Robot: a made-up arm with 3 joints.
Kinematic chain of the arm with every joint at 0, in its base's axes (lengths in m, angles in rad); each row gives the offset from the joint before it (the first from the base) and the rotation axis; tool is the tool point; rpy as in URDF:
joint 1: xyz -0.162 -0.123 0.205 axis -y
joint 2: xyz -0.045 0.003 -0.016 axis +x
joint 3: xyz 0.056 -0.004 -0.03 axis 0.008 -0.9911 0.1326
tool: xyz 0.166 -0.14 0.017 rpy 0 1.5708 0
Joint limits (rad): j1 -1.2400..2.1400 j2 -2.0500..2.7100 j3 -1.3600..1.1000
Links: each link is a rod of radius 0.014 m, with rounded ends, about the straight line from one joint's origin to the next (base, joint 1, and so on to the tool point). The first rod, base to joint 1, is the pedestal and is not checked.
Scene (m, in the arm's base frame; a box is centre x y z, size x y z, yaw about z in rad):
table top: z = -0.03
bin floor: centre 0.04 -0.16 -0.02 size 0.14 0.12 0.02 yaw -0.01
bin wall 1: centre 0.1 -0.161 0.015 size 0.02 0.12 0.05 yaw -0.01
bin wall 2: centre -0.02 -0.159 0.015 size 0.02 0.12 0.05 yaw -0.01
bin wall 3: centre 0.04 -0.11 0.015 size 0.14 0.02 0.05 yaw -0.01
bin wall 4: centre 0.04 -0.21 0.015 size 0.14 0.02 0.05 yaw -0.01
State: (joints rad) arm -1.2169 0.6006 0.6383
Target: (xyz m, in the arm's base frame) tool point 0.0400 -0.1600 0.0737
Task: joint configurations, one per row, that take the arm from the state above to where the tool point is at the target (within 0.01 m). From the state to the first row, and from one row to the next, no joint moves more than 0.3 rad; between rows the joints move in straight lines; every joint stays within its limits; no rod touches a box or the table.
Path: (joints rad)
1: -0.9618 0.5417 0.5762
2: -0.7067 0.4829 0.5140
3: -0.4516 0.4240 0.4519
4: -0.1965 0.3651 0.3897
5: 0.0586 0.3062 0.3276
6: 0.1058 0.5309 0.1382
7: 0.1530 0.7556 -0.0512
8: 0.2003 0.9802 -0.2407

